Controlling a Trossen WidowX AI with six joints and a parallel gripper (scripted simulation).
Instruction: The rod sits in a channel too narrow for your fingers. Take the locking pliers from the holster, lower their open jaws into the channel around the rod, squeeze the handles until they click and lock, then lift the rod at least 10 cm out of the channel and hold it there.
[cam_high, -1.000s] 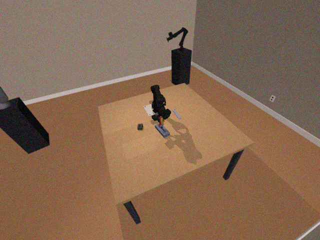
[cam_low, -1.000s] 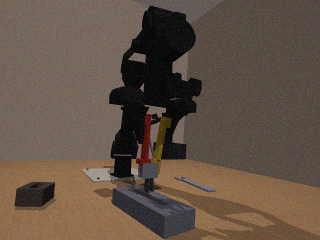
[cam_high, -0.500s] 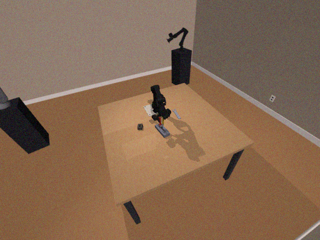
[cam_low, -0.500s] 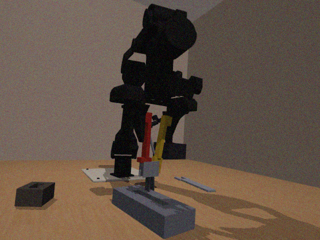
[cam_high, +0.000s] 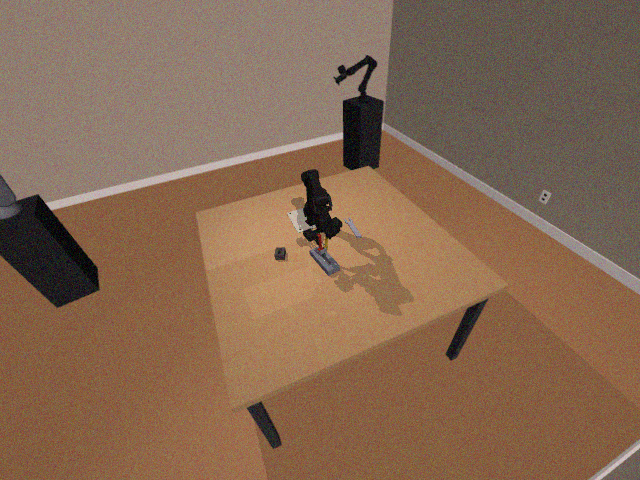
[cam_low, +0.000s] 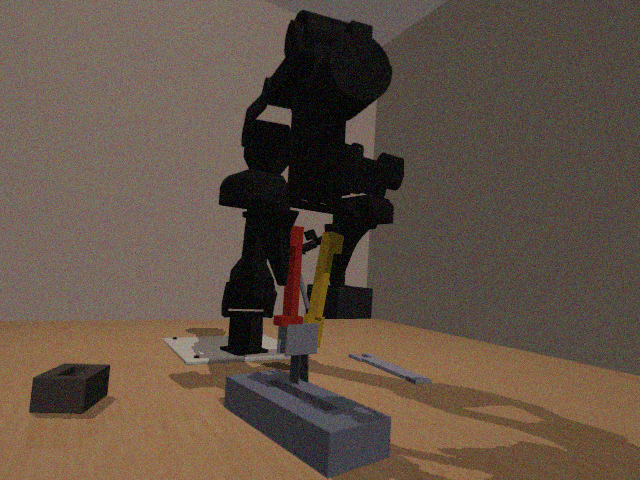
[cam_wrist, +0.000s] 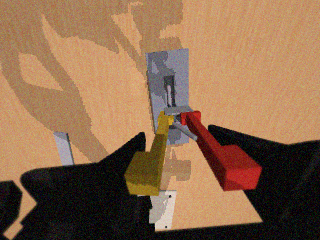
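Now: gripper tip 2 cm to the right of the yellow handle. The rest, counted from my gripper tip: dark holster (18 cm behind, 17 cm to the right, 13 cm below); then thin rod (13 cm below, 1 cm to the right); then grey channel block (12 cm below).
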